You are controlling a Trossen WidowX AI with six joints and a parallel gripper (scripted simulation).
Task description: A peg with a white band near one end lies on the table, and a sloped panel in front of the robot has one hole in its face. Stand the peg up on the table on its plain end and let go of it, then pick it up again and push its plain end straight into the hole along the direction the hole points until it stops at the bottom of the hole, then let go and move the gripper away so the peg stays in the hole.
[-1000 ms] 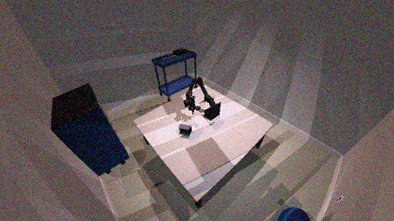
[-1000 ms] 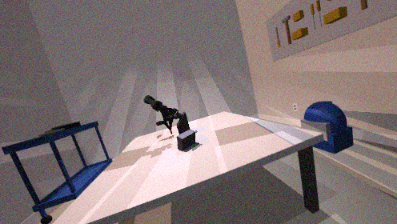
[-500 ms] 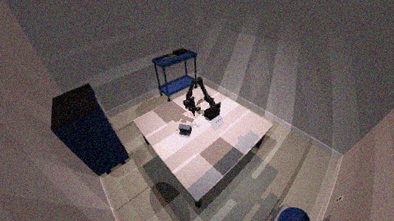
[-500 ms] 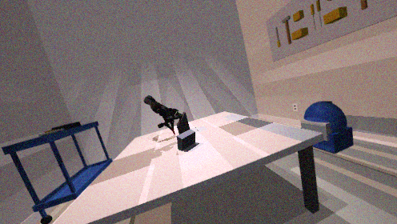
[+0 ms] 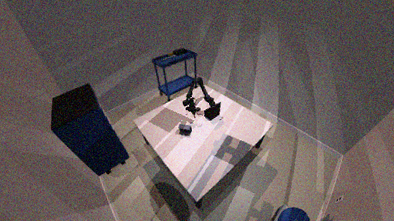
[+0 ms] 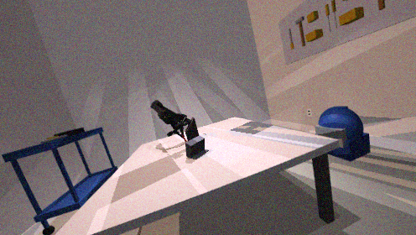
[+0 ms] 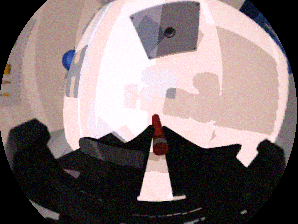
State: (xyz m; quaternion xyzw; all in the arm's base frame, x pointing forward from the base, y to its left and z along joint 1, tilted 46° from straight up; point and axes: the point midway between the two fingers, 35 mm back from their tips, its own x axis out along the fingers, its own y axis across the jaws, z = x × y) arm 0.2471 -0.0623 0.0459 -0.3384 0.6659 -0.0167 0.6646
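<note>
The sloped panel is 190 mm ahead of my gripper tip, 90 mm to the left of it and 40 mm below it. The rest, counted from my gripper tip: red peg: 20 mm above.
</note>
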